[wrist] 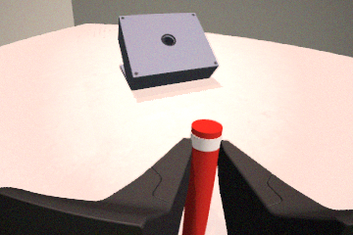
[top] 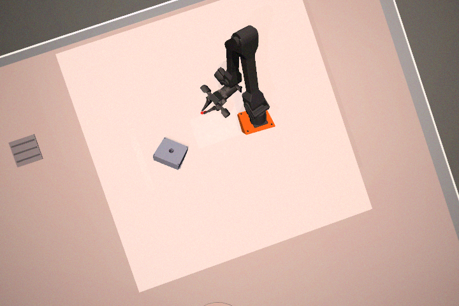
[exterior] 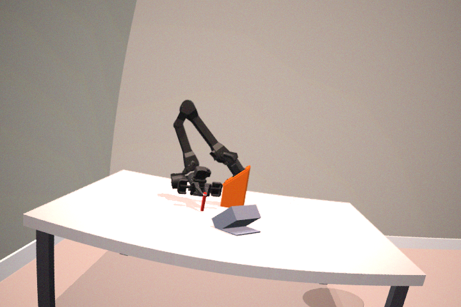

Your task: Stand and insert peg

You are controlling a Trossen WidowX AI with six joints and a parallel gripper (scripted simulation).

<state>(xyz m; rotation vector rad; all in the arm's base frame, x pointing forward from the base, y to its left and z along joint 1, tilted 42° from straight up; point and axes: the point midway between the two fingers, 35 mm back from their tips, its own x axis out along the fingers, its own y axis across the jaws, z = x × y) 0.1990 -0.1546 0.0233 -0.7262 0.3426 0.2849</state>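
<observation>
Now: the red peg 10 mm below my gripper tip. From my gripper tip the other things lie so: grey sloped panel (210 mm ahead, 140 mm to the left, 20 mm below).
</observation>
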